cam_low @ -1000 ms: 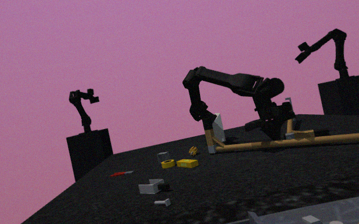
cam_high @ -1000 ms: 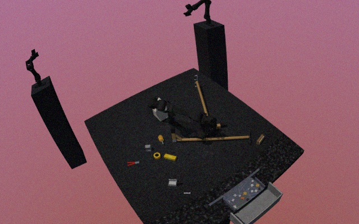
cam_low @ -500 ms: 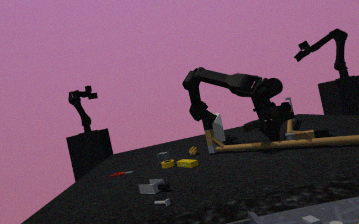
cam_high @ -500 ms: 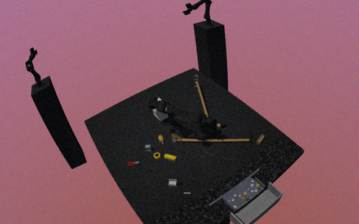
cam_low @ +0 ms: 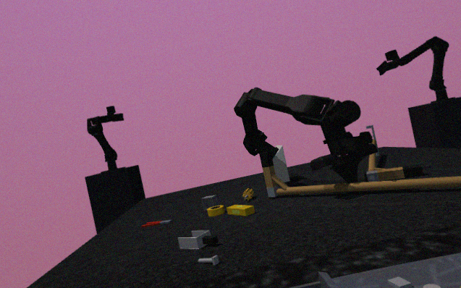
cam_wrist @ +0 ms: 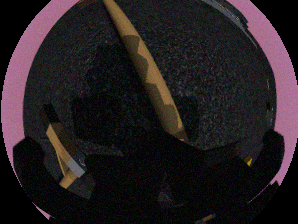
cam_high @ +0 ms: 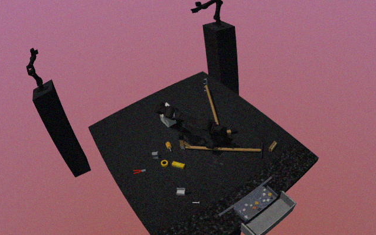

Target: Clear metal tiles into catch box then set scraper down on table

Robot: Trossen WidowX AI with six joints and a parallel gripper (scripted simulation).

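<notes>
The long scraper is 5 cm above my gripper tip, 3 cm ahead of it and 1 cm to the left of it. Round my gripper tip: yellow tape ring (38 cm to the right, 10 cm behind); then yellow block (32 cm to the right, 3 cm behind); then yellow-handled screwdriver (28 cm to the right, 22 cm behind).
</notes>
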